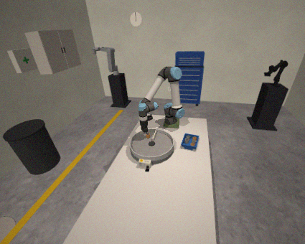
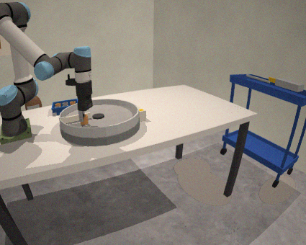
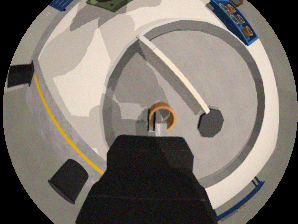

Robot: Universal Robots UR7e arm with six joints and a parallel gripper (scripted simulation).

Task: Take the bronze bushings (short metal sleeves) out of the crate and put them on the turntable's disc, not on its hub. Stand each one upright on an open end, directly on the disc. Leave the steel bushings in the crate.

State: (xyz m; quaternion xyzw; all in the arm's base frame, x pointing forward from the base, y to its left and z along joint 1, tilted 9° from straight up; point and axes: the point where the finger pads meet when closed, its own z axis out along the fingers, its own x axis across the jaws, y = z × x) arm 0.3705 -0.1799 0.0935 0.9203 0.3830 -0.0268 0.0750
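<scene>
The blue crate lies 3 cm behind my hand, 43 cm to the left of it and 7 cm below it. From my hand the other things lie so: grey turntable: 10 cm ahead, 7 cm to the left, 4 cm below.
</scene>
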